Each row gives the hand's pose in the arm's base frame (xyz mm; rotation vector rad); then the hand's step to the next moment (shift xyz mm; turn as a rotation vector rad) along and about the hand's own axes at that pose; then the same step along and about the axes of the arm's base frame.
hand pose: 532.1 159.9 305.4 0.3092 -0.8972 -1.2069
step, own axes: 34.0 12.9 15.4 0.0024 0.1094 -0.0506
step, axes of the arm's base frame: -0.1 -22.1 32.7 0.1110 0.0255 0.0396
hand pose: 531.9 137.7 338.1 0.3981 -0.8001 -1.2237
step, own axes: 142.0 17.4 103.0 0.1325 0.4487 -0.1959
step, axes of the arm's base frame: -46.1 -113.1 127.1 0.4615 -0.0087 0.2102
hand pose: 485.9 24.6 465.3 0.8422 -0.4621 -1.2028
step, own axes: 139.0 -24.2 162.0 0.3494 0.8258 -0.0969
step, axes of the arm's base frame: -86.1 -185.3 66.3 0.6951 -0.1994 0.5390
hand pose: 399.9 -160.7 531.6 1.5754 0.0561 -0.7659
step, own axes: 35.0 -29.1 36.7 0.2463 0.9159 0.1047
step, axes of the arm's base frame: -2.3 -41.7 -40.9 0.5700 -0.3563 0.6773
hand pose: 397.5 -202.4 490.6 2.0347 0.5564 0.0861
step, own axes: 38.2 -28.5 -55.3 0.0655 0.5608 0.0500
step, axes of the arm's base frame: 8.3 72.5 -2.1 0.2688 -0.2425 0.4361
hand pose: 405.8 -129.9 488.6 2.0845 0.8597 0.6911
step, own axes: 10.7 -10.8 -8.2 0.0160 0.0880 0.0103
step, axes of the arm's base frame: -2.8 16.9 -2.1 0.0475 -0.0348 0.0681
